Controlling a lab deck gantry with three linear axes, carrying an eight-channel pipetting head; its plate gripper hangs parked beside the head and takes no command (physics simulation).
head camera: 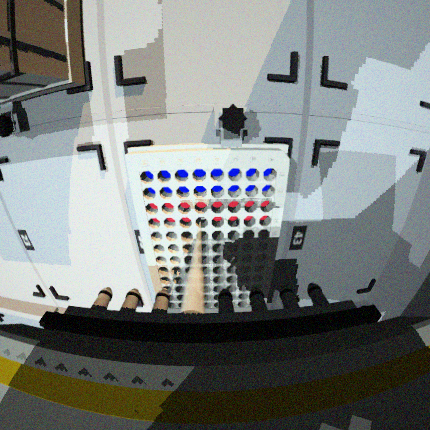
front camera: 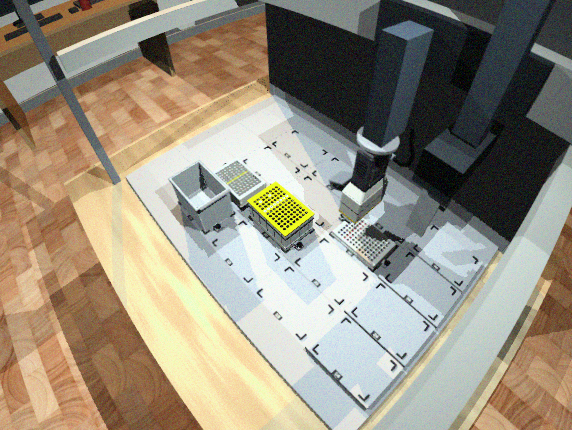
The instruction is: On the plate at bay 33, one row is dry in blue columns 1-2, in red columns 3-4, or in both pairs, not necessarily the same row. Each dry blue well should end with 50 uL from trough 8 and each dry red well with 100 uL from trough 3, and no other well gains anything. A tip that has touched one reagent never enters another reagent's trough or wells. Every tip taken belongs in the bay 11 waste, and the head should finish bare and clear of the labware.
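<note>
The pipetting head (front camera: 361,204) (head camera: 210,325) is over the bay 33 plate (front camera: 369,264) (head camera: 175,152). One tan tip (head camera: 195,275) is on the fourth nozzle from the left in the head view; the other nozzles are bare. Its point overlaps the fourth well from the left in the second red line (head camera: 201,222), which looks dark; whether it is inside is unclear. The other red wells show red, and both blue lines (head camera: 200,175) show blue. The waste bin (front camera: 217,214), trough rack (front camera: 250,194) and yellow tip rack (front camera: 265,225) stand left of the plate. The parked gripper's fingers cannot be made out.
In the head view, a brown-walled box (head camera: 35,25) shows at the upper left, a dark clamp knob (head camera: 233,118) sits behind the plate, and the bay label 43 (head camera: 298,237) is at its right. Black corner brackets mark the bays around.
</note>
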